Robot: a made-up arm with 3 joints.
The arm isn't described. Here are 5 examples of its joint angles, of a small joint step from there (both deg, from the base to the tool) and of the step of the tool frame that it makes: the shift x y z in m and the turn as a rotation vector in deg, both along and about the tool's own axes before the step.
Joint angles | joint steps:
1: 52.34 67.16 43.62 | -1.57 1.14 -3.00
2: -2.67 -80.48 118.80 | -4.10 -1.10 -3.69
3: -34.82 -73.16 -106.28 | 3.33 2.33 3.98
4: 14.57 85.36 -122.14 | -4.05 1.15 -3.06
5: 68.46 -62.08 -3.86 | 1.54 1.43 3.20
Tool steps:
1: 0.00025 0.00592 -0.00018 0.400 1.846 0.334
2: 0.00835 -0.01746 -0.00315 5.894 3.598 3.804
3: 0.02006 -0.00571 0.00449 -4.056 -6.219 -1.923
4: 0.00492 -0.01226 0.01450 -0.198 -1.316 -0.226
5: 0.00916 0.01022 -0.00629 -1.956 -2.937 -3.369
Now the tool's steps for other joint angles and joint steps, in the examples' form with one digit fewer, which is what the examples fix.
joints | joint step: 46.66 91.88 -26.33 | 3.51 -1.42 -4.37
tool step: -0.0181 -0.0019 0.0151 4.41 4.88 4.57
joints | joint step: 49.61 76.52 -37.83 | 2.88 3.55 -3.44
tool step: -0.0019 0.0295 0.0092 6.83 2.13 0.81
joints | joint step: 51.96 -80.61 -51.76 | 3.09 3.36 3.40
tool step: 0.0244 0.0096 -0.0079 -1.72 -5.65 -4.44
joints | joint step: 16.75 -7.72 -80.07 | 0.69 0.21 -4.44
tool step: 0.0025 -0.0014 0.0026 2.80 2.14 2.63
